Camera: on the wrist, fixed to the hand. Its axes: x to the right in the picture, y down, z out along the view.
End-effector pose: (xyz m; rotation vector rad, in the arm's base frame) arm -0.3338 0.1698 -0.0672 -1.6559 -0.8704 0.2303
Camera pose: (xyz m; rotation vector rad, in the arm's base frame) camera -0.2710 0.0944 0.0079 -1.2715 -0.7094 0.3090
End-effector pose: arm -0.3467 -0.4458 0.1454 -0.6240 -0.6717 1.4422
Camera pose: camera -0.2340 -0.4278 0.0979 -0.3587 -0.2964 1.4829
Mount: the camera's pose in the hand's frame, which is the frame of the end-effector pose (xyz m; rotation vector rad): 0.0177 -0.0400 -0.1156 0.4096 0.0852 -0.0067
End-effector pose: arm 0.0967 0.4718 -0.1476 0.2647 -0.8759 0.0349
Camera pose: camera 0.2008 0.4599 -0.2132 0.6444 -0.7778 0.2194
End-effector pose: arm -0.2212 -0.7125 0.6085 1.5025 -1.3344 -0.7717
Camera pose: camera -0.0980 -0.7039 0.6142 1.8359 -1.4834 -0.4465
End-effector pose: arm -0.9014 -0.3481 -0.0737 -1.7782 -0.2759 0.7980
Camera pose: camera -0.8066 -0.4111 -0.0255 -1.4194 -0.0549 0.7135
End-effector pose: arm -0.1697 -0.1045 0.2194 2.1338 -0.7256 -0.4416
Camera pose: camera -0.0806 -0.0271 0.2561 2.5192 -0.8137 -0.2148
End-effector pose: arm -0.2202 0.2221 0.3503 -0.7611 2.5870 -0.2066
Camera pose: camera -0.2659 0.1813 0.4576 -0.6185 2.4964 -0.7577
